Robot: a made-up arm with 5 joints.
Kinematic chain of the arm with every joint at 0, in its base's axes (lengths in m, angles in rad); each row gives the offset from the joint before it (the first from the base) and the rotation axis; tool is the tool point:
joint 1: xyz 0 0 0.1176 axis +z
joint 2: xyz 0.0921 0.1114 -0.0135 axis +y
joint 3: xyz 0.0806 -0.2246 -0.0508 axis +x
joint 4: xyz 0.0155 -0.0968 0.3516 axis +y
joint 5: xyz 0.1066 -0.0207 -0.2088 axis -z
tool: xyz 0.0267 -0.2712 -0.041
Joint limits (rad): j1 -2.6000..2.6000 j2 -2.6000..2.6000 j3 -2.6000..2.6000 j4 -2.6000..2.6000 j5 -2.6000..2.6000
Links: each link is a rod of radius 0.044 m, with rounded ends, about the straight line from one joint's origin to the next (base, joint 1, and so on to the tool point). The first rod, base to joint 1, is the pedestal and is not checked.
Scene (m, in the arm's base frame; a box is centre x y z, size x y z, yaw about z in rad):
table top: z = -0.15
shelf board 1: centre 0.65 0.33 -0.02 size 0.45 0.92 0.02 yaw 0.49
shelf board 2: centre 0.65 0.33 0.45 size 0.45 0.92 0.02 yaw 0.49
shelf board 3: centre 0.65 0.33 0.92 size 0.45 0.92 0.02 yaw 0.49
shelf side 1: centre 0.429 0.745 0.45 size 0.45 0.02 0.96 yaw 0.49
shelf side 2: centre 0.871 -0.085 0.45 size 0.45 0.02 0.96 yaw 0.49
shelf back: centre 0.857 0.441 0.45 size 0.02 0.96 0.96 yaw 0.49
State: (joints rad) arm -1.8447 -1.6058 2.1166 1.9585 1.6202
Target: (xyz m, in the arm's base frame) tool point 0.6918 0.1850 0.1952
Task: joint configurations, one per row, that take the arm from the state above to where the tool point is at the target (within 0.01 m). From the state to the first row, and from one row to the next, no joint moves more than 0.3 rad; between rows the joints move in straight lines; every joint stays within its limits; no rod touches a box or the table.
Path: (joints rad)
1: -1.5715 -1.6992 2.1857 1.7054 1.5854
2: -1.2982 -1.7925 2.2547 1.4524 1.5507
3: -1.0250 -1.8859 2.3238 1.1993 1.5159
4: -0.7517 -1.9792 2.3928 0.9463 1.4811
5: -0.4785 -2.0726 2.4619 0.6932 1.4463
6: -0.2052 -2.1659 2.5309 0.4402 1.4116
7: 0.0680 -2.2593 2.6000 0.1871 1.3768
8: 0.1188 -2.2069 2.6000 0.4391 1.2885
9: 0.1696 -2.1544 2.6000 0.6911 1.2003
10: 0.2204 -2.1020 2.6000 0.9431 1.1121
11: 0.2712 -2.0496 2.6000 1.1950 1.0239
12: 0.3220 -1.9972 2.6000 1.4470 0.9356
13: 0.3728 -1.9448 2.6000 1.6990 0.8474

